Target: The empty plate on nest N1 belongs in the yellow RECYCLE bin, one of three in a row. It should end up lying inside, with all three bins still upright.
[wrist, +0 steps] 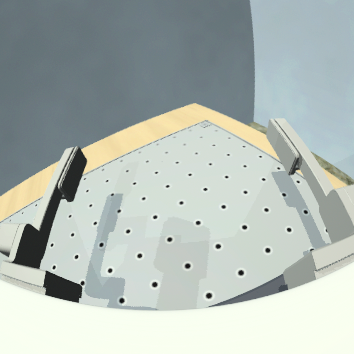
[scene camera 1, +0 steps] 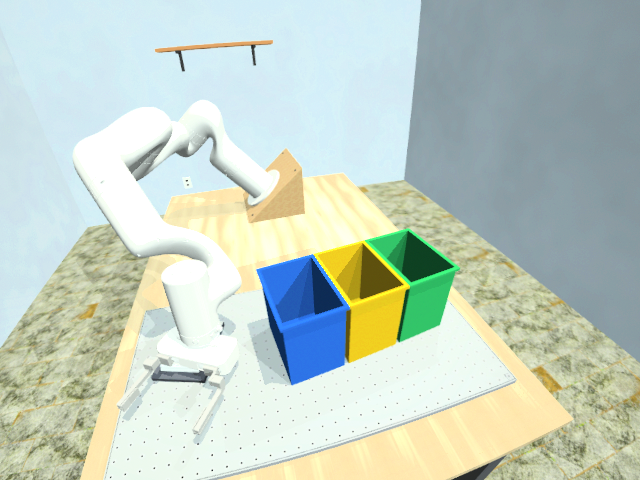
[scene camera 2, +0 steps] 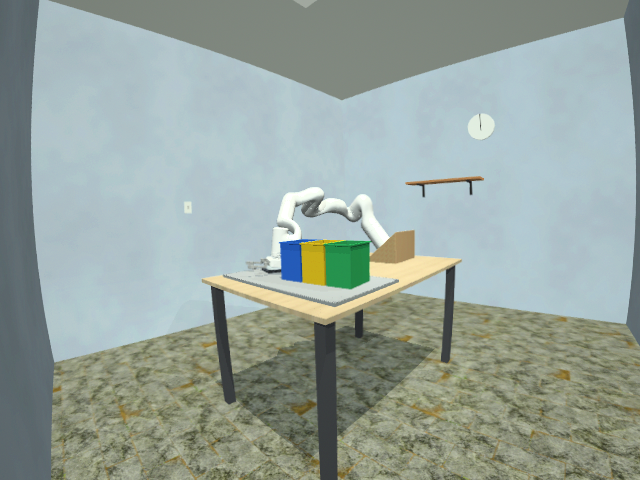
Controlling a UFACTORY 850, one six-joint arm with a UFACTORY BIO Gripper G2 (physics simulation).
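Observation:
The dark nest (scene camera 1: pixel 178 377) (scene camera 2: pixel 269 269) (wrist: pixel 250 296) lies on the pegboard, mostly hidden under the gripper body. A pale strip of the plate (scene camera 1: pixel 179 369) shows above its front edge in scene camera 1; the rest is hidden. My gripper (scene camera 1: pixel 159 419) (scene camera 2: pixel 250 266) (wrist: pixel 177 145) is open and empty. It is low over the board, with its fingers reaching out past the nest's front edge, one toward each side. The yellow bin (scene camera 1: pixel 374 322) (scene camera 2: pixel 313 263) stands upright between the blue bin (scene camera 1: pixel 316 351) (scene camera 2: pixel 291 262) and the green bin (scene camera 1: pixel 427 310) (scene camera 2: pixel 347 266), both upright. The yellow bin's visible inside holds no plate.
The grey pegboard (scene camera 1: pixel 330 413) (scene camera 2: pixel 336 297) (wrist: pixel 165 200) lies on the wooden table (scene camera 1: pixel 444 439) (scene camera 2: pixel 434 263) (wrist: pixel 150 130). The blue bin is the nearest bin to the gripper. The arm rises from a wooden wedge (scene camera 1: pixel 286 193) (scene camera 2: pixel 403 248) at the table's back.

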